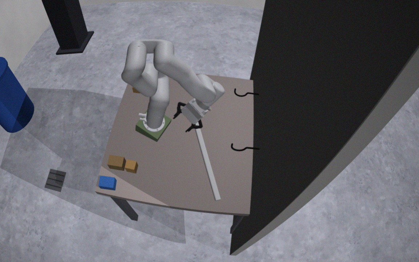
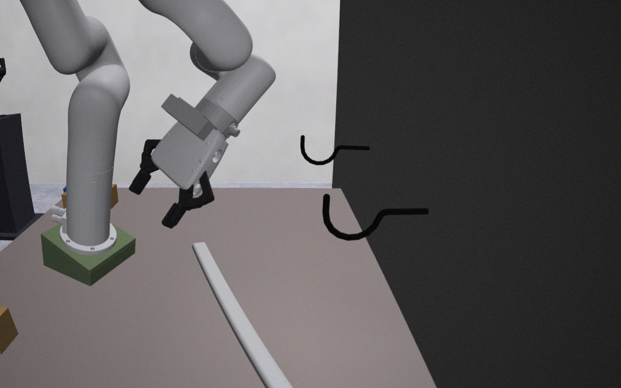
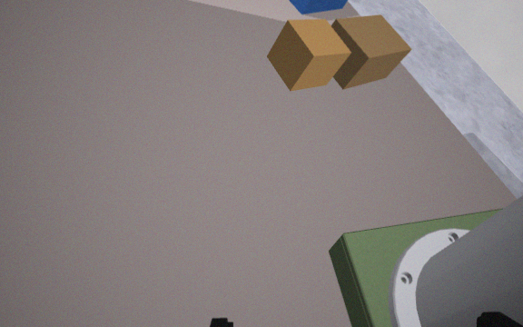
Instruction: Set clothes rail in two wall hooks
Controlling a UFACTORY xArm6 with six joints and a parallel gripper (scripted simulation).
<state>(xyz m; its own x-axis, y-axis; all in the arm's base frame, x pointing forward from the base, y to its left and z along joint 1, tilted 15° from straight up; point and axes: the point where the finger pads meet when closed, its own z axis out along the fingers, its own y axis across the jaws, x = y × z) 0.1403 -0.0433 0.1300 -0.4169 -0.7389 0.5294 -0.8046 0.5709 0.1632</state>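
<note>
The clothes rail lies 13 cm ahead of my hand, 11 cm to the right of it and 13 cm below it. From my hand the other things lie so: dark wall panel: 42 cm ahead, 3 cm to the left, 28 cm above.
</note>
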